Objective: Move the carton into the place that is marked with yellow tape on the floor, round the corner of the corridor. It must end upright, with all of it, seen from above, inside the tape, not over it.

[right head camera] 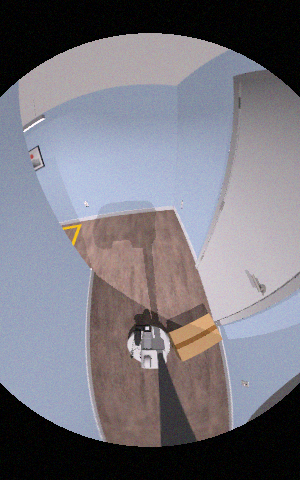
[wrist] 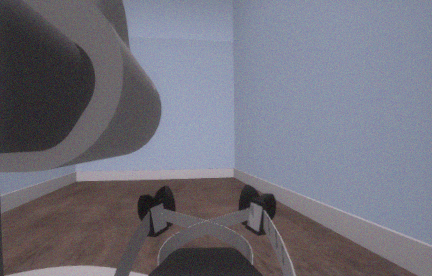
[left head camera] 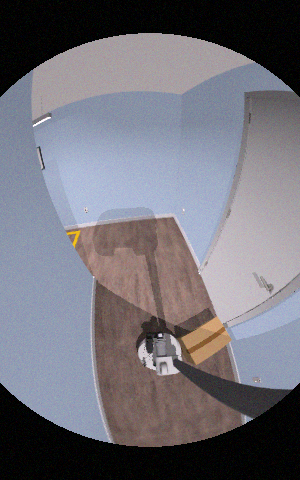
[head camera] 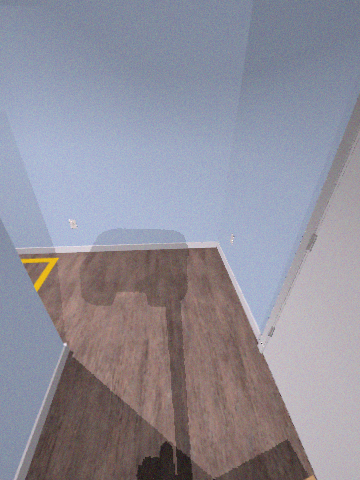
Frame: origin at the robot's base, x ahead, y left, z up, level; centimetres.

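Where they show: gripper, fingertip midpoint: point(right head camera: 136, 358) point(wrist: 207, 201) point(left head camera: 149, 366).
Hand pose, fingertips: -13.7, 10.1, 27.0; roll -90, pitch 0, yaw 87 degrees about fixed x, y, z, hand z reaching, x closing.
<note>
Things, the pixels of their top centre, and the offset from my fingertips, as dx, dy, dz. "*": a spot on its surface instead.
- carton, middle of its top: point(right head camera: 196, 336) point(left head camera: 207, 339) +17.7, -53.4, +2.5
- left wall's outer corner, surface spot: point(head camera: 65, 345) point(left head camera: 93, 277) point(right head camera: 91, 269) * +105.5, +70.2, -20.8
The carton point(left head camera: 202, 337) point(right head camera: 194, 334), tan with a brown tape strip, rests on the floor just right of the robot's round base, near the right wall and the door. It is turned at an angle; I cannot tell if it touches the skirting. A small tan corner of it shows at the bottom right of the head view. The yellow tape point(head camera: 40, 260) point(left head camera: 73, 232) point(right head camera: 72, 227) shows one corner past the left wall's end; the wall hides the rest. My gripper point(wrist: 207, 201) is open and empty over the base, apart from the carton, which does not show in the wrist view.
The left wall's outer corner point(head camera: 65, 345) point(left head camera: 94, 278) point(right head camera: 91, 270) juts out ahead on the left. A closed grey door point(head camera: 325, 350) point(left head camera: 270, 200) point(right head camera: 265, 190) is on the right. A blue wall point(head camera: 140, 150) closes the far end. A robot-shaped shadow falls across the floor.
</note>
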